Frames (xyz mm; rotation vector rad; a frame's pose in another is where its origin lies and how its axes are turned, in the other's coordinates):
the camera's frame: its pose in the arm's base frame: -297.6 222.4 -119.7 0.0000 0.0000 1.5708
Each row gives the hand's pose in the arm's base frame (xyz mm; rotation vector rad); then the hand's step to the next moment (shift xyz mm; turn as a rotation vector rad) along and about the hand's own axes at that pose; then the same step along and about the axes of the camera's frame.
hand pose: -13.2 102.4 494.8 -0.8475 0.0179 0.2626
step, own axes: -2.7 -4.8 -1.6 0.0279 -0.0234 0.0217
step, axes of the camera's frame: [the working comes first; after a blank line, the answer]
step, axes of the arm's base frame: -1.3 -4.8 2.8 0.0306 0.0075 0.0283

-4.8 1.3 2.8 0.0075 -0.0306 0.0283
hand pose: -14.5 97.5 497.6 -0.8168 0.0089 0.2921
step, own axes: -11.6 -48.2 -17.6 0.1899 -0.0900 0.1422
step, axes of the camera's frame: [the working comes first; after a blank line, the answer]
step, axes of the arm's base frame: 3.2 -46.8 23.9 0.1909 0.0922 0.1394

-46.8 -3.2 23.9 0.0922 -0.1909 0.1394
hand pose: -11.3 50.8 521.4 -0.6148 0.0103 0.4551
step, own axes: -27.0 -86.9 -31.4 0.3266 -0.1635 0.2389
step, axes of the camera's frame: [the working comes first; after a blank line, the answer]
step, axes of the arm's base frame: 15.6 -91.3 26.3 0.3326 0.1491 0.2400

-91.3 -15.6 26.3 0.1491 -0.3326 0.2400
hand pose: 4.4 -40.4 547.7 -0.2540 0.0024 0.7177
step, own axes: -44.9 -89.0 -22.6 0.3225 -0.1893 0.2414
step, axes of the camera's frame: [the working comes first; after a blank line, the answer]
step, axes of the arm's base frame: 25.9 -98.8 2.5 0.3461 0.1284 0.2487

-98.8 -25.9 2.5 0.1284 -0.3461 0.2487
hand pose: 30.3 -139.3 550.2 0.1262 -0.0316 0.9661
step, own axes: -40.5 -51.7 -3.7 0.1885 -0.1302 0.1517
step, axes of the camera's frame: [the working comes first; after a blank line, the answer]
step, axes of the arm's base frame: 19.4 -61.7 -11.8 0.2187 0.0627 0.1541

-61.7 -19.4 -11.8 0.0627 -0.2187 0.1541
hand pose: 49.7 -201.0 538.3 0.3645 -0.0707 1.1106
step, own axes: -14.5 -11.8 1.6 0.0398 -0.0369 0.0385
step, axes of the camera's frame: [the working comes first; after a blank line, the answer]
step, axes of the arm's base frame: 4.1 -17.6 -4.9 0.0553 0.0075 0.0362

-17.6 -4.1 -4.9 0.0075 -0.0553 0.0362
